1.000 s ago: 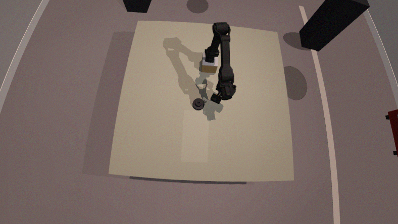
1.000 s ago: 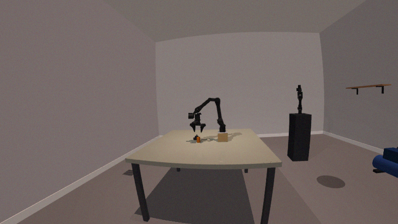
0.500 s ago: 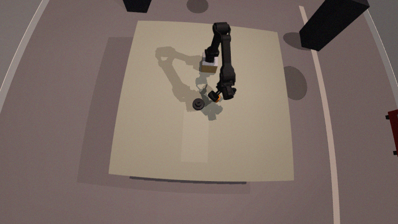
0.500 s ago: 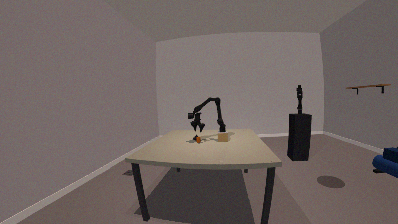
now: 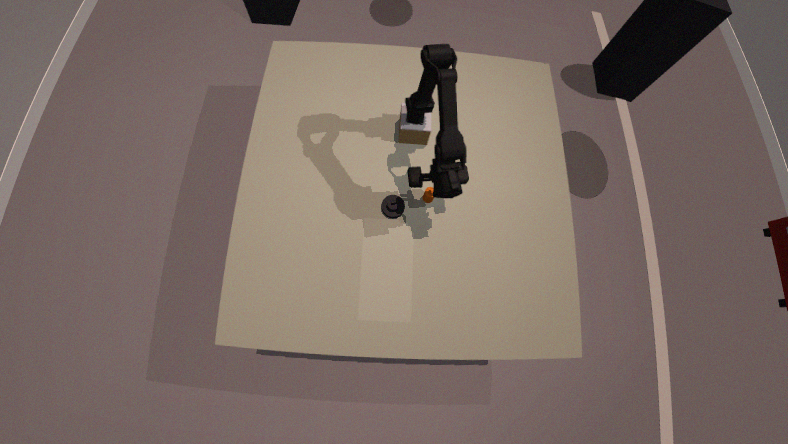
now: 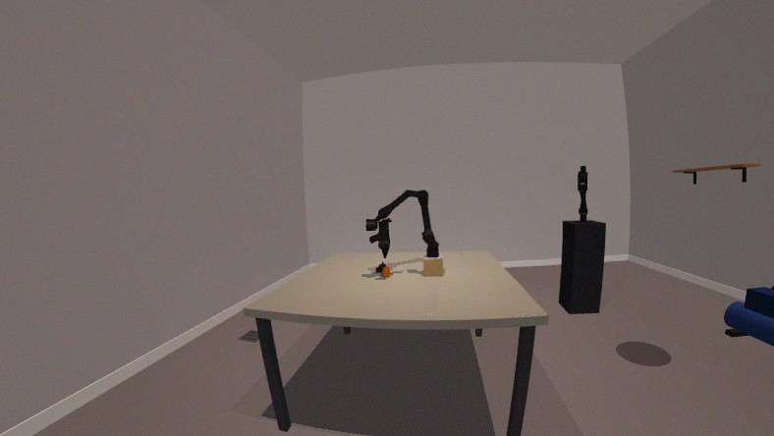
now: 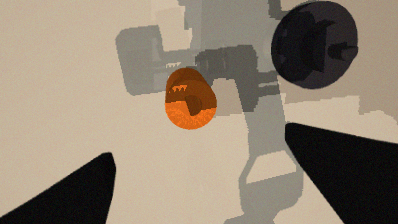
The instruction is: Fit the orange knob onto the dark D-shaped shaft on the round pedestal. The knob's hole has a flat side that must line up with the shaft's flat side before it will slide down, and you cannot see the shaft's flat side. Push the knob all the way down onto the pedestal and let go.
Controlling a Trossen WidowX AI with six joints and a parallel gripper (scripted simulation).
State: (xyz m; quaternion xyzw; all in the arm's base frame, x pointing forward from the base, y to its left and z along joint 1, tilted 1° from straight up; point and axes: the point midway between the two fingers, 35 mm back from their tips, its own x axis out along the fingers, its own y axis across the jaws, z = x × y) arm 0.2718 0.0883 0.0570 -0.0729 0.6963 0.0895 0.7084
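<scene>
Right now the orange knob is 9 cm below my gripper tip. From my gripper tip the other things lie so: round pedestal: 6 cm ahead, 12 cm to the right, 9 cm below.
</scene>
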